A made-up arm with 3 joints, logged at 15 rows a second.
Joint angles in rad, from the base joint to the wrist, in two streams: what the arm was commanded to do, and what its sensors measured. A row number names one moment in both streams.
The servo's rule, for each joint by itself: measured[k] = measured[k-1] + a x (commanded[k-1-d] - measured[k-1]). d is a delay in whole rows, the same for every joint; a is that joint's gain. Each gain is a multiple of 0.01, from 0.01 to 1. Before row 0 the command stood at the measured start. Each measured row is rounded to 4 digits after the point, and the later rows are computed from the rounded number. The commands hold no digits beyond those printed.
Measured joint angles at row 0:
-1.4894 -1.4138 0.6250
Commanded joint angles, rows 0 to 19:
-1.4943 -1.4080 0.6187
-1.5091 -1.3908 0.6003
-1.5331 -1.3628 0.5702
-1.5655 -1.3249 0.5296
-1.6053 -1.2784 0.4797
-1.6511 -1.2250 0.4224
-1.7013 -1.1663 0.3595
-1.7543 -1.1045 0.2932
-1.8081 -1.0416 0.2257
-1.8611 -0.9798 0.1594
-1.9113 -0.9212 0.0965
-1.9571 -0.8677 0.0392
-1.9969 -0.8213 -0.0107
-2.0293 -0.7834 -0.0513
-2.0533 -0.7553 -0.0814
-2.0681 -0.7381 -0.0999
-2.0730 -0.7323 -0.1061
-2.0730 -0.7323 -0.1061
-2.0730 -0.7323 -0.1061
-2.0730 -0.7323 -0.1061
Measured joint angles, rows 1 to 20:
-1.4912 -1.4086 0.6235
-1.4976 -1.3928 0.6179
-1.5104 -1.3661 0.6065
-1.5302 -1.3294 0.5880
-1.5572 -1.2840 0.5620
-1.5910 -1.2315 0.5285
-1.6307 -1.1735 0.4879
-1.6752 -1.1121 0.4412
-1.7230 -1.0494 0.3895
-1.7727 -0.9875 0.3343
-1.8226 -0.9285 0.2772
-1.8710 -0.8744 0.2201
-1.9163 -0.8271 0.1647
-1.9570 -0.7882 0.1129
-1.9917 -0.7589 0.0663
-2.0192 -0.7404 0.0264
-2.0386 -0.7332 -0.0054
-2.0510 -0.7324 -0.0296
-2.0589 -0.7323 -0.0480
-2.0640 -0.7323 -0.0619
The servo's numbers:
d 0
a 0.36 0.89 0.24

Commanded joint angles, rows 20 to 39:
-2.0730 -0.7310 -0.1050
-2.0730 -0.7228 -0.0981
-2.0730 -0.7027 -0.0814
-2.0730 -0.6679 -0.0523
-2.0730 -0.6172 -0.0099
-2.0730 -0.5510 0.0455
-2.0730 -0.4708 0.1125
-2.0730 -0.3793 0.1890
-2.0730 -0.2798 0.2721
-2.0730 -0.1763 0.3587
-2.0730 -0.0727 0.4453
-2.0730 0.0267 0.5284
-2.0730 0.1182 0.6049
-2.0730 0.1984 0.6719
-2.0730 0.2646 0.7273
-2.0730 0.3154 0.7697
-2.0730 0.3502 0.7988
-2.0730 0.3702 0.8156
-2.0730 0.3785 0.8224
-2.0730 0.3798 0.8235
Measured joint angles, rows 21 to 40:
-2.0672 -0.7311 -0.0722
-2.0693 -0.7237 -0.0784
-2.0706 -0.7050 -0.0791
-2.0715 -0.6720 -0.0727
-2.0720 -0.6232 -0.0576
-2.0724 -0.5589 -0.0329
-2.0726 -0.4805 0.0020
-2.0727 -0.3904 0.0469
-2.0728 -0.2920 0.1009
-2.0729 -0.1890 0.1628
-2.0729 -0.0855 0.2306
-2.0729 0.0144 0.3021
-2.0729 0.1068 0.3748
-2.0729 0.1883 0.4461
-2.0729 0.2562 0.5136
-2.0729 0.3089 0.5751
-2.0729 0.3457 0.6288
-2.0729 0.3675 0.6736
-2.0729 0.3773 0.7093
-2.0729 0.3795 0.7367

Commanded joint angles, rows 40 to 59:
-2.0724 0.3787 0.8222
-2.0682 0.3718 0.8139
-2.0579 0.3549 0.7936
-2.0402 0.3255 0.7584
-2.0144 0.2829 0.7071
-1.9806 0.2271 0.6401
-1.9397 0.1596 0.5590
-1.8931 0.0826 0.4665
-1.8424 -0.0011 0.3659
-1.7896 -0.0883 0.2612
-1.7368 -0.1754 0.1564
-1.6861 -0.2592 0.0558
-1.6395 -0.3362 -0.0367
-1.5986 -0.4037 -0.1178
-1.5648 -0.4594 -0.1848
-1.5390 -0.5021 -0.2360
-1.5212 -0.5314 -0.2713
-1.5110 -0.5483 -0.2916
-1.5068 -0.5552 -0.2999
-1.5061 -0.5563 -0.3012
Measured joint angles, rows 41 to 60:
-2.0727 0.3788 0.7572
-2.0711 0.3726 0.7708
-2.0663 0.3568 0.7763
-2.0569 0.3289 0.7720
-2.0416 0.2880 0.7564
-2.0196 0.2338 0.7285
-1.9908 0.1678 0.6878
-1.9556 0.0920 0.6347
-1.9148 0.0091 0.5702
-1.8697 -0.0776 0.4960
-1.8219 -0.1646 0.4145
-1.7730 -0.2488 0.3284
-1.7249 -0.3266 0.2408
-1.6794 -0.3952 0.1547
-1.6381 -0.4523 0.0732
-1.6024 -0.4966 -0.0010
-1.5732 -0.5276 -0.0659
-1.5508 -0.5460 -0.1201
-1.5350 -0.5542 -0.1633
-1.5246 -0.5561 -0.1964

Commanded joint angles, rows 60 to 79:
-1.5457 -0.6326 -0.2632
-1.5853 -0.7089 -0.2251
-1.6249 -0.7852 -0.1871
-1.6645 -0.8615 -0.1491
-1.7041 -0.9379 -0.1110
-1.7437 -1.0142 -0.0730
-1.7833 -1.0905 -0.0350
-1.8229 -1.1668 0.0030
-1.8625 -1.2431 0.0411
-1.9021 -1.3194 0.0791
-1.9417 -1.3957 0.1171
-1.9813 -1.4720 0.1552
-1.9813 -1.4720 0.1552
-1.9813 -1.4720 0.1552
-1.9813 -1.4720 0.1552
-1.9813 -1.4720 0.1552
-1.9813 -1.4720 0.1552
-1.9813 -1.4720 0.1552
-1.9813 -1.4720 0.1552
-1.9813 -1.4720 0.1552
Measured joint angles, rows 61 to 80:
-1.5322 -0.6242 -0.2124
-1.5513 -0.6996 -0.2154
-1.5778 -0.7758 -0.2086
-1.6090 -0.8521 -0.1943
-1.6432 -0.9285 -0.1743
-1.6794 -1.0048 -0.1500
-1.7168 -1.0811 -0.1224
-1.7550 -1.1574 -0.0923
-1.7937 -1.2337 -0.0603
-1.8327 -1.3100 -0.0268
-1.8719 -1.3863 0.0077
-1.9113 -1.4626 0.0431
-1.9365 -1.4710 0.0700
-1.9526 -1.4719 0.0904
-1.9629 -1.4720 0.1060
-1.9695 -1.4720 0.1178
-1.9737 -1.4720 0.1268
-1.9764 -1.4720 0.1336
-1.9782 -1.4720 0.1388
-1.9793 -1.4720 0.1427

